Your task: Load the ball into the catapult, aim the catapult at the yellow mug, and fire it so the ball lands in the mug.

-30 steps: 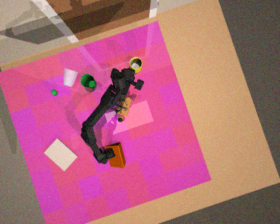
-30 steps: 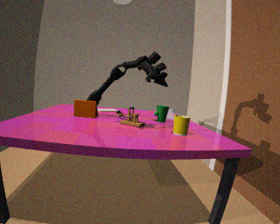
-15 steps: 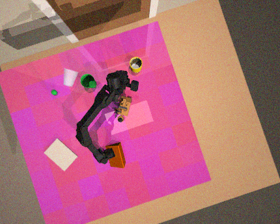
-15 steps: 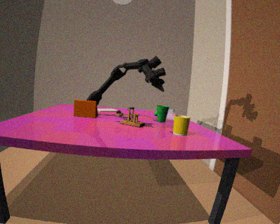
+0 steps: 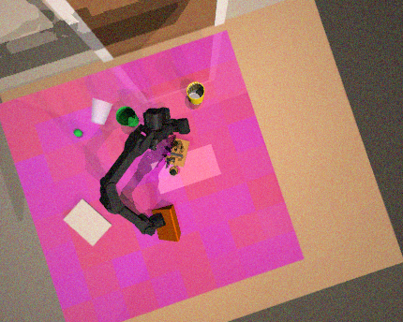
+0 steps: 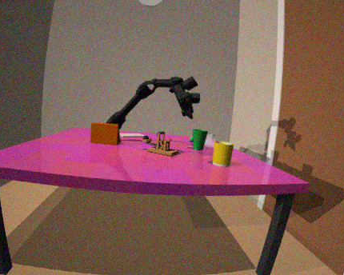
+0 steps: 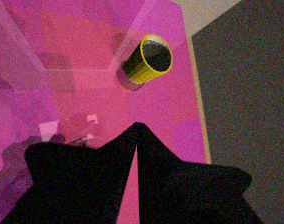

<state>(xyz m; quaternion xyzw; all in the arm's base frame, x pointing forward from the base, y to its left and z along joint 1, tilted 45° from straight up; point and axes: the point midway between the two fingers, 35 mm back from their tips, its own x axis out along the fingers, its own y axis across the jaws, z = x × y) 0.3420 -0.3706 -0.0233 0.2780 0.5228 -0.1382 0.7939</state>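
Now: the dark ball 200 mm behind my gripper tip, 140 mm to the left of it and 130 mm below it. The rest, counted from my gripper tip: yellow mug: 110 mm ahead, 140 mm to the right, 160 mm below; green mug: 140 mm ahead, 220 mm to the left, 160 mm below; wooden catapult: 140 mm behind, 110 mm to the left, 140 mm below.
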